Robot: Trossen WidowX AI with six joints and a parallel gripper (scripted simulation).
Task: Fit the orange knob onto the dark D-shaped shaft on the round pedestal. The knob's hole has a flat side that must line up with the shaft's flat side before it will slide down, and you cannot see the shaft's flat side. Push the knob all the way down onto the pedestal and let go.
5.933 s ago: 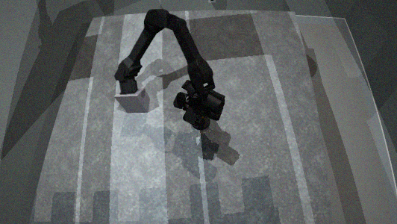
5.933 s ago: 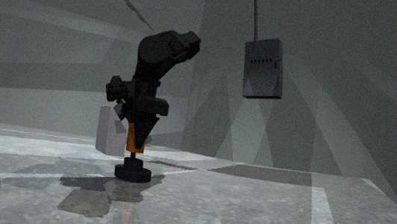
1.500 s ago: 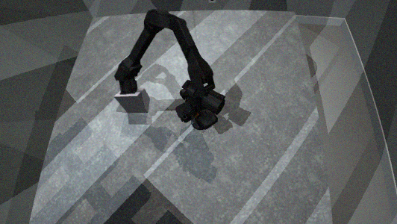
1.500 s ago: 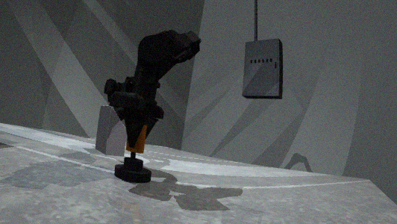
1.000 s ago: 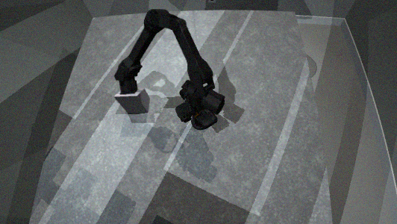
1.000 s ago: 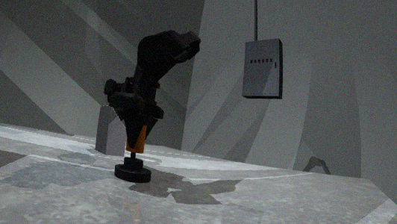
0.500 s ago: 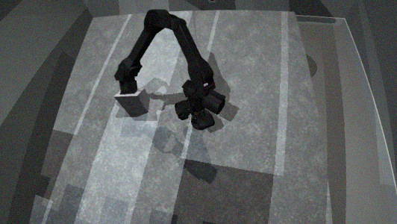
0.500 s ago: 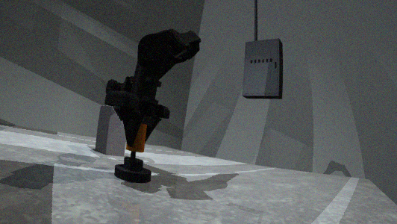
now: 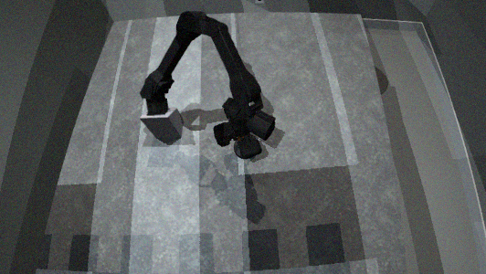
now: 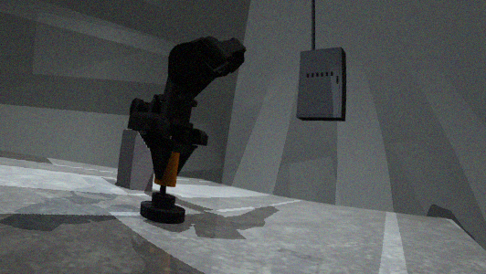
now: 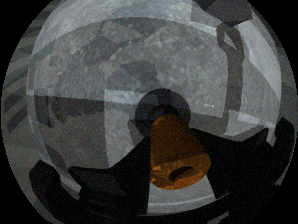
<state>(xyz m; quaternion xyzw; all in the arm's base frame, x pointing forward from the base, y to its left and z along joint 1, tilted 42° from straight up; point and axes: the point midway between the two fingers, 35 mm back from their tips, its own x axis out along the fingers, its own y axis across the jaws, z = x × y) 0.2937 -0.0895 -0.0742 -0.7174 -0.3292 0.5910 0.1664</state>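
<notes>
My gripper tip is 20 mm below the knob. Also, from my gripper tip: dark pedestal (40 mm below).
</notes>
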